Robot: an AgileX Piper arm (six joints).
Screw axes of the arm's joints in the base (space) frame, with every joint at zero. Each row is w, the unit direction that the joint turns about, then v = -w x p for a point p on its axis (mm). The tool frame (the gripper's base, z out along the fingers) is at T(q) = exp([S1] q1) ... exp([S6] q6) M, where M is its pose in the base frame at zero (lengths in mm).
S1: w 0 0 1 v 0.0 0.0 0.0
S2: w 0 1 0 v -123.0 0.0 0.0
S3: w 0 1 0 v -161.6 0.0 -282.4
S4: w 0.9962 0 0.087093 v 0.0 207.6 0.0
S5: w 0 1 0 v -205.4 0.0 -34.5
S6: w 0.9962 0 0.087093 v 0.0 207.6 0.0
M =
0.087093 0 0.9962 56.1
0 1 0 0.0
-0.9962 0 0.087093 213.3
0 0 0 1
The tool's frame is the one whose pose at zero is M.
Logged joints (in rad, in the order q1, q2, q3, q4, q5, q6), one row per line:
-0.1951 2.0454 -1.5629 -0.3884 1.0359 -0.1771
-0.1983 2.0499 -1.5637 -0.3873 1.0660 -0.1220
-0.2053 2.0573 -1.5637 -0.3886 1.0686 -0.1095
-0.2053 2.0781 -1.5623 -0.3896 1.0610 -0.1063
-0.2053 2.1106 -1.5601 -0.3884 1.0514 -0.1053
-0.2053 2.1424 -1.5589 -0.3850 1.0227 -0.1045
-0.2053 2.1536 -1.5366 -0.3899 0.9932 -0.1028
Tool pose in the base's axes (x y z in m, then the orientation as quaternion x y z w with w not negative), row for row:
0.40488 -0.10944 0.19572 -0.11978 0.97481 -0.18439 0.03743
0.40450 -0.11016 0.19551 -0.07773 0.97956 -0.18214 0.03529
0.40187 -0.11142 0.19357 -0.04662 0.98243 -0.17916 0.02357
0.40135 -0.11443 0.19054 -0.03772 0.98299 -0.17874 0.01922
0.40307 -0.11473 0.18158 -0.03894 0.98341 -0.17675 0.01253
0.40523 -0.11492 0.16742 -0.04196 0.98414 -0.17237 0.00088
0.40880 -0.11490 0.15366 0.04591 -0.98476 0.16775 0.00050
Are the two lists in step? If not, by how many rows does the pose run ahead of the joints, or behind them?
The pose runs 1 row behind the joints: the pose in row i belongs to the joints in row i - 1.
